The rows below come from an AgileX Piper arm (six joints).
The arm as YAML. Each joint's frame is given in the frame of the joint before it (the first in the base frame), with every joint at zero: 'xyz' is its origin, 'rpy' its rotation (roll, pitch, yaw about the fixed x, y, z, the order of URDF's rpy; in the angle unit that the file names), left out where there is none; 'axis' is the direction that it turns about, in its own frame. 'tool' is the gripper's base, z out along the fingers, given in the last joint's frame.
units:
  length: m
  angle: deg
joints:
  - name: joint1
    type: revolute
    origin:
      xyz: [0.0, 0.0, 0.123]
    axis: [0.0, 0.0, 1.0]
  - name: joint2
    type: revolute
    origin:
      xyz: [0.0, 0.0, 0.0]
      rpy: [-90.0, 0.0, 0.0]
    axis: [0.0, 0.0, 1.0]
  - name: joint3
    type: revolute
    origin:
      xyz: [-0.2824, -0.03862, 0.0]
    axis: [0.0, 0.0, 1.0]
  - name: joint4
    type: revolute
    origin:
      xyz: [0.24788, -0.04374, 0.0]
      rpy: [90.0, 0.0, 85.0]
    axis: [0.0, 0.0, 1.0]
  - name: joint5
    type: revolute
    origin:
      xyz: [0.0, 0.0, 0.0]
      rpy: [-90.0, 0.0, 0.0]
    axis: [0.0, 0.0, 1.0]
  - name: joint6
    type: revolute
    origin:
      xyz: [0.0, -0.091, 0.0]
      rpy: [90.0, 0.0, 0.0]
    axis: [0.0, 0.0, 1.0]
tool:
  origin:
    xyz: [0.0, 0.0, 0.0]
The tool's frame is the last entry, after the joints.
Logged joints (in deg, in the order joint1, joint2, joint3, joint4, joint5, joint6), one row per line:
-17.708, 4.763, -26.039, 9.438, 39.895, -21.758
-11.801, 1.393, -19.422, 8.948, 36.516, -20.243
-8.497, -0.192, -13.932, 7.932, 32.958, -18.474
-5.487, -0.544, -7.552, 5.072, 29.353, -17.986
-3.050, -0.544, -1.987, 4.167, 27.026, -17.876
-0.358, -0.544, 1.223, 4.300, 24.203, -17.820
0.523, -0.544, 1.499, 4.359, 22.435, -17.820
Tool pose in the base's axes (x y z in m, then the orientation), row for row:
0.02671, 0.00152, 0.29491, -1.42, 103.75, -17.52
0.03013, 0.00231, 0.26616, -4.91, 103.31, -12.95
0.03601, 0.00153, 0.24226, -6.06, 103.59, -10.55
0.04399, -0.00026, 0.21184, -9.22, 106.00, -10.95
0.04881, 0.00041, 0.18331, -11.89, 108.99, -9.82
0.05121, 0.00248, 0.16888, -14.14, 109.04, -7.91
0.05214, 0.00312, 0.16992, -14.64, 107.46, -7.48
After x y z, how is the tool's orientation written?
As a rotation vector, in degrees.
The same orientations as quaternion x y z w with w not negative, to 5 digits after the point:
-0.01072, 0.78340, -0.13229, 0.60718
-0.03718, 0.78227, -0.09806, 0.61405
-0.04588, 0.78424, -0.07987, 0.61358
-0.06927, 0.79643, -0.08227, 0.59509
-0.08852, 0.81145, -0.07311, 0.57304
-0.10522, 0.81143, -0.05886, 0.57188
-0.10944, 0.80330, -0.05592, 0.58276

